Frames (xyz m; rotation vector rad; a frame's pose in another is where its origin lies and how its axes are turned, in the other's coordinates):
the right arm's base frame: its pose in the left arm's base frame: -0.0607 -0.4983 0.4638 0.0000 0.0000 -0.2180
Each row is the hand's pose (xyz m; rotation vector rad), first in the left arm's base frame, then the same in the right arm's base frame.
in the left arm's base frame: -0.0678 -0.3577 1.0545 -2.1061 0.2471 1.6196
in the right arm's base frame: -0.0373 0.1357 0.5907 -2.1964 0.0171 1.7401
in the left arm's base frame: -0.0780 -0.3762 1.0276 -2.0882 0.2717 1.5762
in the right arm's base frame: -0.0433 0.1155 0.5638 -2.1785 0.0444 1.6986
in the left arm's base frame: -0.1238 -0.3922 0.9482 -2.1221 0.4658 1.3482
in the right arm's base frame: -0.0846 0.0899 0.4844 -2.2239 0.2390 1.4659
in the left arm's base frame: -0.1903 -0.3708 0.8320 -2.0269 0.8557 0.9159
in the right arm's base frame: -0.1541 0.0965 0.3682 -2.1500 0.6427 1.0340
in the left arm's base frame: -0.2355 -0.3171 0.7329 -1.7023 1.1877 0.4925
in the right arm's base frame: -0.2099 0.1391 0.2691 -1.8416 1.0065 0.6245
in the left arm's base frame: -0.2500 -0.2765 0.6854 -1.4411 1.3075 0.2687
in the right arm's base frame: -0.2328 0.1756 0.2216 -1.5853 1.1506 0.4125
